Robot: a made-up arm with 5 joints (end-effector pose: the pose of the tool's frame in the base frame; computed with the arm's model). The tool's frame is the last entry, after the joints.
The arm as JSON. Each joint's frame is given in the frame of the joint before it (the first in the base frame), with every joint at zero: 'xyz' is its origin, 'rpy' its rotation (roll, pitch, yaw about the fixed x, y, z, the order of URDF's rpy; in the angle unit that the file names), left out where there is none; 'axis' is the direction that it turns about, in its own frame. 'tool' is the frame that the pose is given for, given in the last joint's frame.
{
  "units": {
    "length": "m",
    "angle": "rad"
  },
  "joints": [
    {
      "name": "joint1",
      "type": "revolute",
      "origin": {
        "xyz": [
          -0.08,
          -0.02,
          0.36
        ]
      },
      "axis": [
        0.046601,
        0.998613,
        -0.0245
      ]
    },
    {
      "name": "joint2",
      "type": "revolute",
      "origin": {
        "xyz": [
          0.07,
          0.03,
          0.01
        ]
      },
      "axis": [
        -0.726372,
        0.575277,
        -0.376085
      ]
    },
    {
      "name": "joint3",
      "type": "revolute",
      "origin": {
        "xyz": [
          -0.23,
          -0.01,
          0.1
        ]
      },
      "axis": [
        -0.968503,
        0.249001,
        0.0
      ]
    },
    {
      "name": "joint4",
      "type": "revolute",
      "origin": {
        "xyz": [
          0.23,
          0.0,
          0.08
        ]
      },
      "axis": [
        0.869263,
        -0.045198,
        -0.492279
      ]
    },
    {
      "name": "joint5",
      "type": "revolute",
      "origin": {
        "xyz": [
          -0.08,
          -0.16,
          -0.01
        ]
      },
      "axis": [
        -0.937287,
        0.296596,
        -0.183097
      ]
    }
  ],
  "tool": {
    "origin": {
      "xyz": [
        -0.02,
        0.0,
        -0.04
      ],
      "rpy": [
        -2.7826,
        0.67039,
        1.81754
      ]
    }
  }
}
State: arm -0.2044 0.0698 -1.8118 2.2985 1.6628
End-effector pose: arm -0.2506 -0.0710 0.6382 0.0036 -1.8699 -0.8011
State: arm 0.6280 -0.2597 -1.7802 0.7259 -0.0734
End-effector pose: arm -0.0836 -0.0048 0.4511 -1.0656 -0.6410 -1.1793
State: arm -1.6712 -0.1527 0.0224 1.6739 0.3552
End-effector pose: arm -0.1400 0.0917 0.2750 1.2862 1.9576 1.6154
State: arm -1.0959 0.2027 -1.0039 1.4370 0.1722
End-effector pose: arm -0.2457 0.1049 0.3915 -0.9975 -1.9156 -1.5881
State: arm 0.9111 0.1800 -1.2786 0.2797 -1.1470
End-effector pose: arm -0.0419 -0.0592 0.4260 -1.8032 -0.6045 -1.0664
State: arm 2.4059 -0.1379 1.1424 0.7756 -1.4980
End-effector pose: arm 0.0271 -0.0628 0.3222 -1.0559 -0.6792 1.1342
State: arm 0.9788 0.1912 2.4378 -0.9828 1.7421
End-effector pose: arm -0.0289 0.1520 0.2360 -1.7028 -0.8220 0.6376
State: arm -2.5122 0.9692 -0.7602 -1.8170 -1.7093
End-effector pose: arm -0.4276 0.0467 0.1902 0.8495 0.7889 0.2889
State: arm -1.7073 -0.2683 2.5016 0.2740 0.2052
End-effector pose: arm -0.2390 0.0032 0.3037 1.9033 -1.1469 -1.0922
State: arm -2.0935 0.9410 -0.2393 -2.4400 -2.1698
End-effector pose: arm -0.3979 0.2159 0.4409 1.4170 1.5157 -0.6007
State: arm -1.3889 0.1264 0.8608 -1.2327 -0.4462
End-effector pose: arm -0.3349 0.0807 0.5438 1.1129 0.3041 -1.4679
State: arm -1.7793 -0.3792 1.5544 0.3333 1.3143
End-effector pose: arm -0.2524 -0.0999 0.2552 2.2891 -1.1736 -0.9309
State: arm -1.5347 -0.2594 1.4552 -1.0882 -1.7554
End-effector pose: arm -0.2758 0.0933 0.4259 1.3082 1.1546 -0.5786
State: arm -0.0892 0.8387 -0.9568 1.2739 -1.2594
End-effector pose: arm -0.0519 0.1375 0.5087 -1.8390 -0.3407 -2.0012
